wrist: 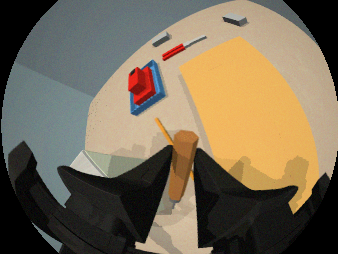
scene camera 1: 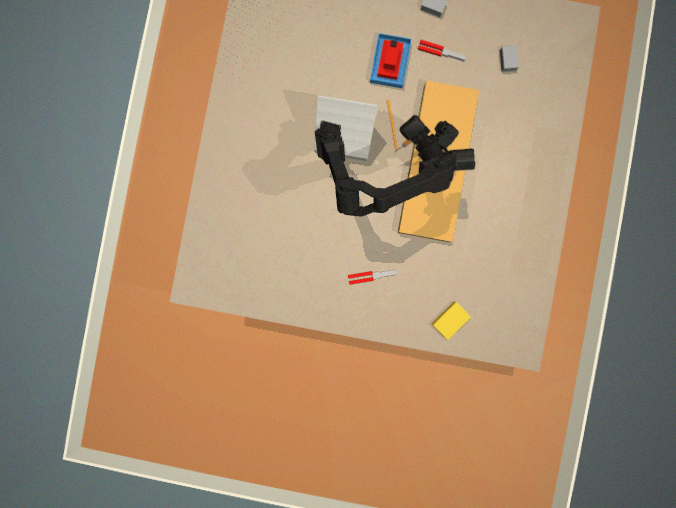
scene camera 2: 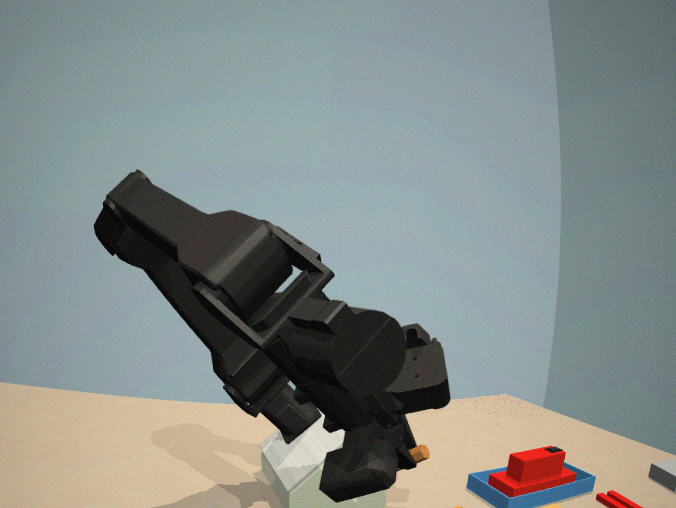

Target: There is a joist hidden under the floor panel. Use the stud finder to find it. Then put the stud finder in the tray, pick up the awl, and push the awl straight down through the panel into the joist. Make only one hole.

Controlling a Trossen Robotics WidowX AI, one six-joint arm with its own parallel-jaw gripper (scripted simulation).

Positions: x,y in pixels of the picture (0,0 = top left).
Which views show the yellow block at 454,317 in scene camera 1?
Scene camera 1 only.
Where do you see an awl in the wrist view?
At 185,142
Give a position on a blue tray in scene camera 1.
399,83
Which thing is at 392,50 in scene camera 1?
A red stud finder.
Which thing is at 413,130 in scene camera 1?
My gripper.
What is my gripper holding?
An awl.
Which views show my gripper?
The wrist view, scene camera 1 and scene camera 2: all of them.
